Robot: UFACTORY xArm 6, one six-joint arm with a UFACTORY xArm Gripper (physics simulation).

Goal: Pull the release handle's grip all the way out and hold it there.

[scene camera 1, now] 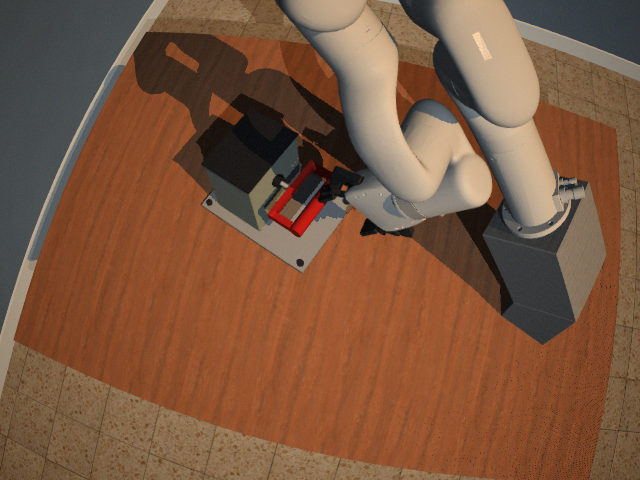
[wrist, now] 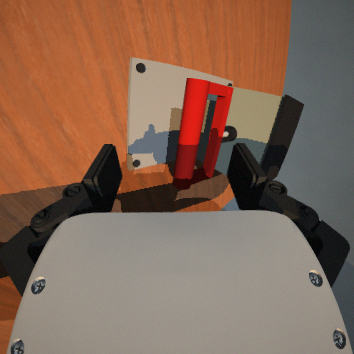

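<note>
The release handle's red grip (scene camera 1: 309,217) (wrist: 192,120) is a rectangular frame with a thick round front bar. It stands close to the grey-green housing (scene camera 1: 232,201) (wrist: 255,110), with a short piece of pale rod (scene camera 1: 284,184) showing between them by a black collar. My gripper (scene camera 1: 345,213) (wrist: 174,158) is open and empty, on the side of the grip away from the housing. In the wrist view the red bar appears ahead, between the two spread black fingers and right of their middle. Whether a finger touches the grip cannot be told.
The housing stands on a light grey base plate (scene camera 1: 279,248) (wrist: 155,95) with dark bolts, on the brown wooden table (scene camera 1: 232,335) (wrist: 60,75). The arm's grey pedestal (scene camera 1: 527,268) stands at the right. The arm's links hang over the table behind the gripper, and shadows fall across the housing.
</note>
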